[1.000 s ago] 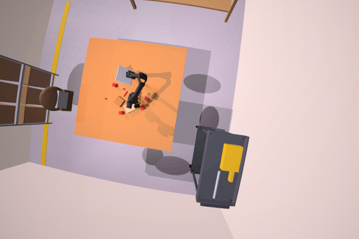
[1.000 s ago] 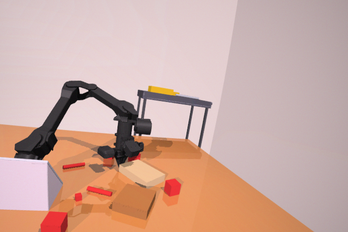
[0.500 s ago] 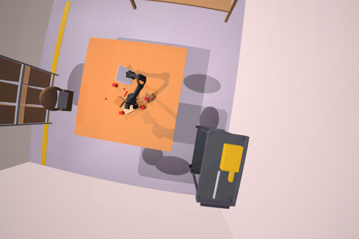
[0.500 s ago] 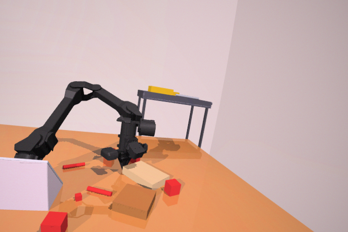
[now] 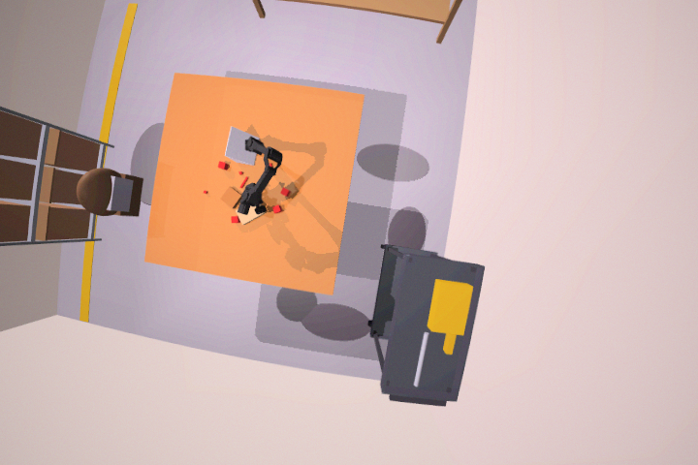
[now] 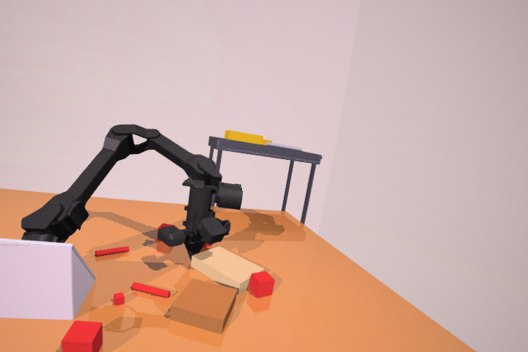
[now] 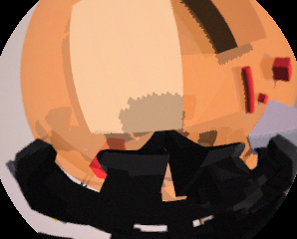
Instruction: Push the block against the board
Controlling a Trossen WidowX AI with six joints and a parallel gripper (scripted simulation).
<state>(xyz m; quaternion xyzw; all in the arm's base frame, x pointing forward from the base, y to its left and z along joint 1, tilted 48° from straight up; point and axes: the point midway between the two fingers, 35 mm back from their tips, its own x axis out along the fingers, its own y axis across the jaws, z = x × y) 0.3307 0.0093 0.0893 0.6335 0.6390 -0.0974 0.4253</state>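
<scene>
Right now my gripper tip is 8 cm short of the pale board, 6 cm to the left of it and 1 cm below it. Also, from my gripper tip: brown square block 19 cm to the right, 1 cm behind, 1 cm above.
</scene>
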